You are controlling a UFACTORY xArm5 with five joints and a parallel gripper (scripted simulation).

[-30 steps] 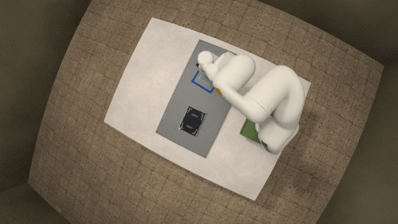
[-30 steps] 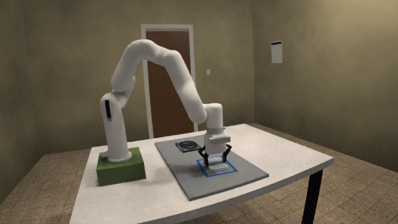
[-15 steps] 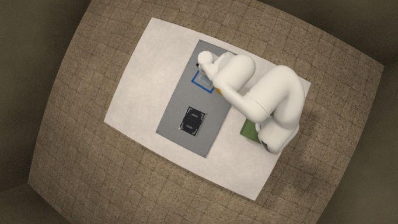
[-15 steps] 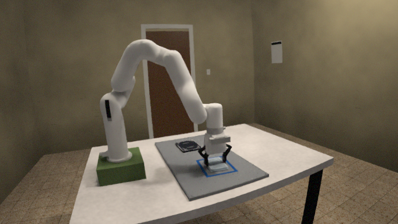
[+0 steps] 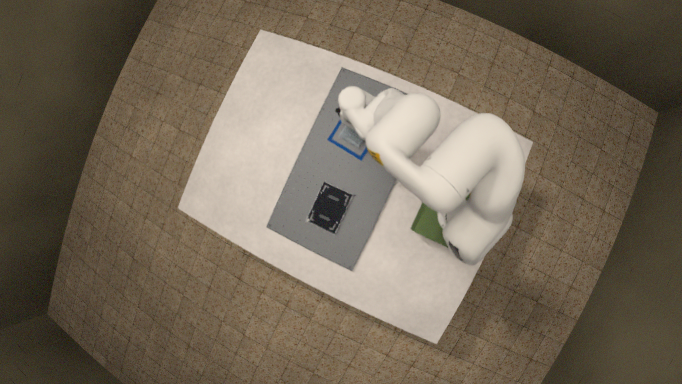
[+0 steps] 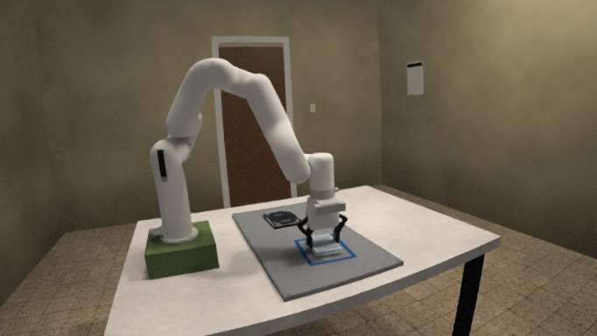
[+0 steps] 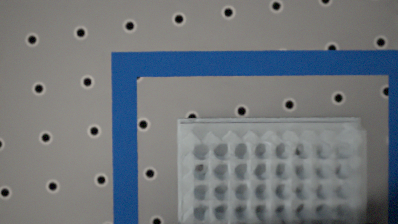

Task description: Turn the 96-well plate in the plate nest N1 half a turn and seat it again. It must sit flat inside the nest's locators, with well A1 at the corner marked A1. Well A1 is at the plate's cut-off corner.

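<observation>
Right now the plate nest is 2 cm behind my hand, 32 cm to the left of it and 2 cm below it. Also, from my hand: 96-well plate 1 cm below.
</observation>
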